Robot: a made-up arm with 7 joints.
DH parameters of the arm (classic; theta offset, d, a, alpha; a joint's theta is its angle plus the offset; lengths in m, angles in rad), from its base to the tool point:
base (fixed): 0 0.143 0 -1.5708
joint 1: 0 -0.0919 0.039 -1.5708
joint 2: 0 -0.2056 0.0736 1.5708
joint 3: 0 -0.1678 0.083 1.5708
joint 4: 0.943 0 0.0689 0
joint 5: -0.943 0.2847 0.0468 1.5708
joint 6: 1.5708 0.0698 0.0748 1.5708
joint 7: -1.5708 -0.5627 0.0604 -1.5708
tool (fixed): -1.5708 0.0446 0 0
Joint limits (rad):
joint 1: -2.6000..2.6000
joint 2: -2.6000..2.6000
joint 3: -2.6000..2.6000
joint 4: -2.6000..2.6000
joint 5: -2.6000..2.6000
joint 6: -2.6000..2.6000
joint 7: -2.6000..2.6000
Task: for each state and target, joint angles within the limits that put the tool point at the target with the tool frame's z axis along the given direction. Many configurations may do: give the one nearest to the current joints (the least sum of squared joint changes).
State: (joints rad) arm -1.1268 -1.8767 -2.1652 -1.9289 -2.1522 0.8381 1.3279
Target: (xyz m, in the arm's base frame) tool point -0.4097 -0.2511 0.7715 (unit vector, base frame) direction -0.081 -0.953 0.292
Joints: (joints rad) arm -1.4526 -1.5530 -2.5786 -1.9381 -2.3097 1.0111 0.6922
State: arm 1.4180 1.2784 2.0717 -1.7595 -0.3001 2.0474 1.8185
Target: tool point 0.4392 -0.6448 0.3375 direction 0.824 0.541 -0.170
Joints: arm 1.1827 0.2978 2.1877 -2.2260 0.0314 2.6000 1.3739
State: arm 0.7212 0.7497 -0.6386 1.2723 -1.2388 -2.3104 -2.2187
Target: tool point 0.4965 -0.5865 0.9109 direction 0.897 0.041 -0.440
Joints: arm 0.8016 0.9542 -0.3779 1.1049 -1.8299 -2.6000 -1.7187
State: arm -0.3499 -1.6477 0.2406 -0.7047 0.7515 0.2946 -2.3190
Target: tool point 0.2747 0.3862 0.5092 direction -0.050 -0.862 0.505
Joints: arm -0.4415 -2.2358 0.8957 -0.1226 1.4036 0.4059 -1.9183
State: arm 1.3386 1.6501 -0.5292 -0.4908 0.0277 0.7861 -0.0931
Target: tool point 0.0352 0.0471 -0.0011 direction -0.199 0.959 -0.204
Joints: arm 0.9827 1.7554 -1.2343 -0.5856 0.0891 0.5101 0.3884
